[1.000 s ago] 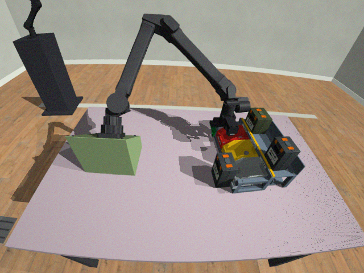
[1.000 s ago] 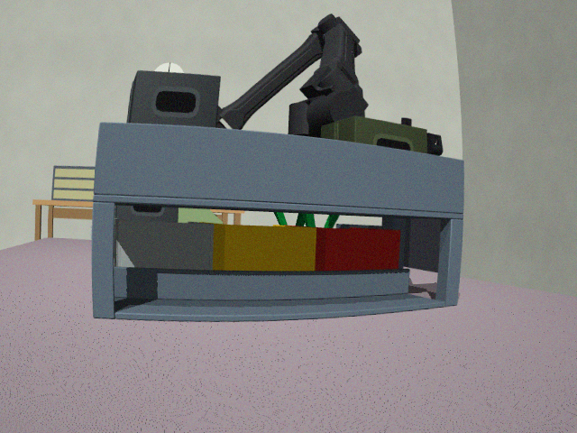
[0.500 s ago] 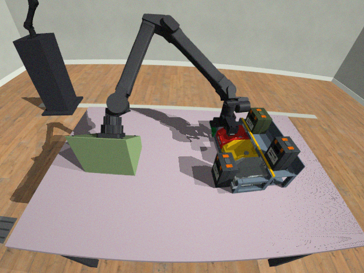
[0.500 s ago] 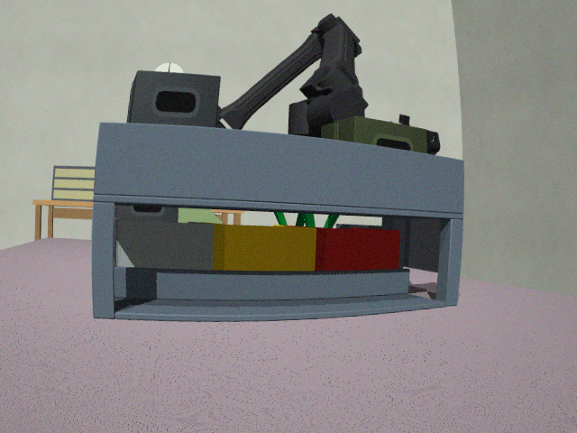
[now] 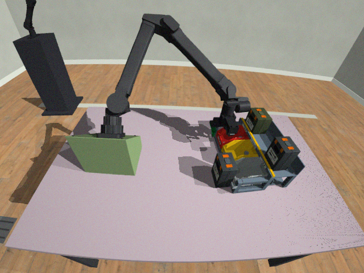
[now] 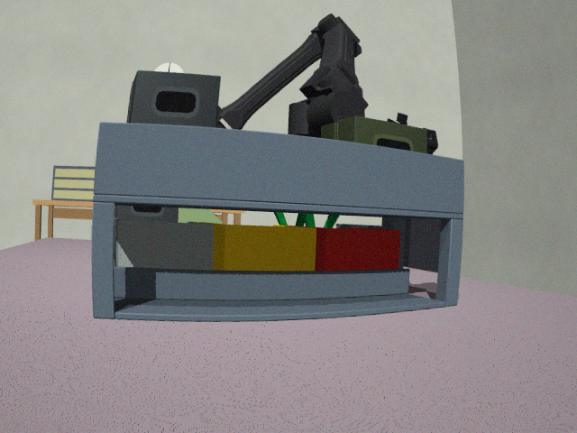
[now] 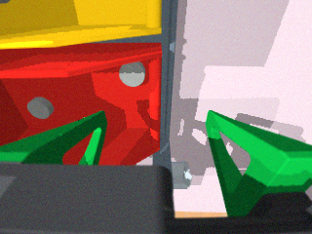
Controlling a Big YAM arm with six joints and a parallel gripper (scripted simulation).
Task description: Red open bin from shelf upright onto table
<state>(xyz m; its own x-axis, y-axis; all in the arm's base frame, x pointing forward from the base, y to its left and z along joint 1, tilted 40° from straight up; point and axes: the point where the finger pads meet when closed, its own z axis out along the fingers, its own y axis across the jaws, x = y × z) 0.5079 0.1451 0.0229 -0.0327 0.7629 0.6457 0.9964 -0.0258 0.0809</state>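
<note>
Right now my hand is 8 cm short of the red open bin and 2 cm above it. Round my hand: grey bin (22 cm to the right, 9 cm ahead, 2 cm below); then yellow bin (11 cm to the right, 9 cm ahead, 2 cm below).
</note>
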